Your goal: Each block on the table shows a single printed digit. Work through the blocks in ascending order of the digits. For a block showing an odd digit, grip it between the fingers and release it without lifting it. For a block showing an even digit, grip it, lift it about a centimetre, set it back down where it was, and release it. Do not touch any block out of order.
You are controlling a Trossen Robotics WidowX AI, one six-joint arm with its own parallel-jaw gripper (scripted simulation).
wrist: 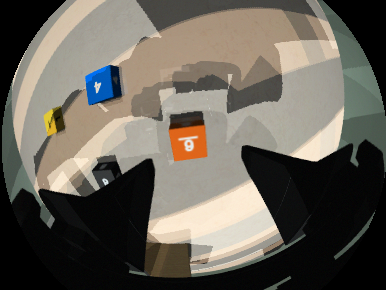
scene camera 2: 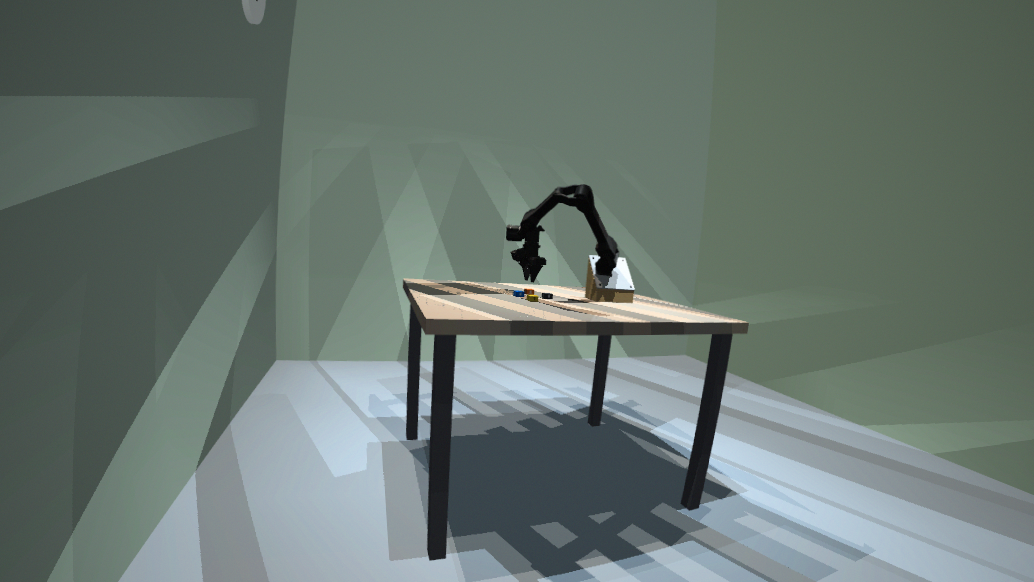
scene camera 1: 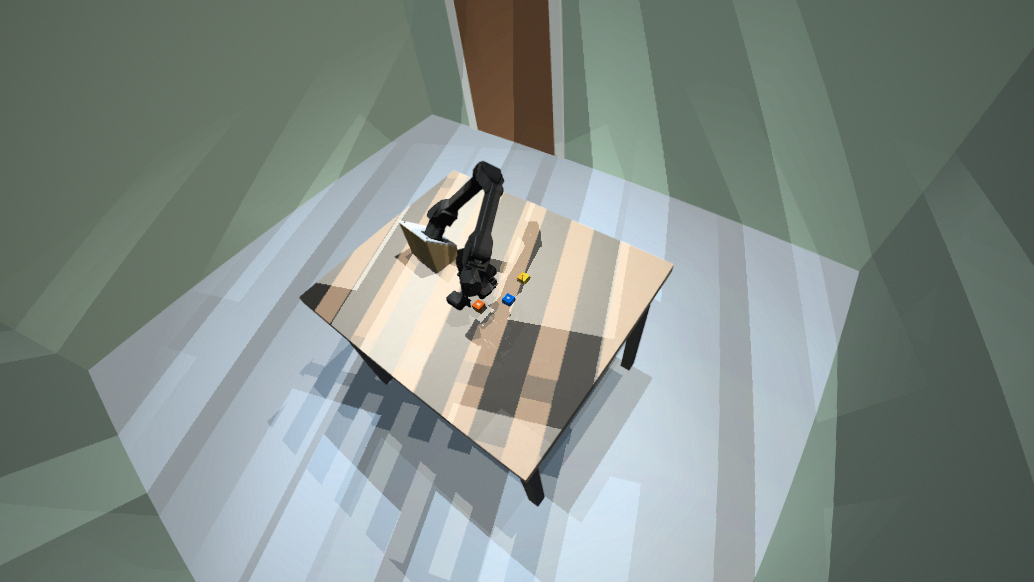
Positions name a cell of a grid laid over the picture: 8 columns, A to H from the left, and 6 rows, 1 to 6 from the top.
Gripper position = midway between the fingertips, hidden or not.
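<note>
I can see my gripper (scene camera 2: E3), which is open and holds nothing. The wrist camera gives me my gripper (wrist: E4) too, and scene camera 1 shows me my gripper (scene camera 1: D4). There is also a blue block (wrist: C2).
</note>
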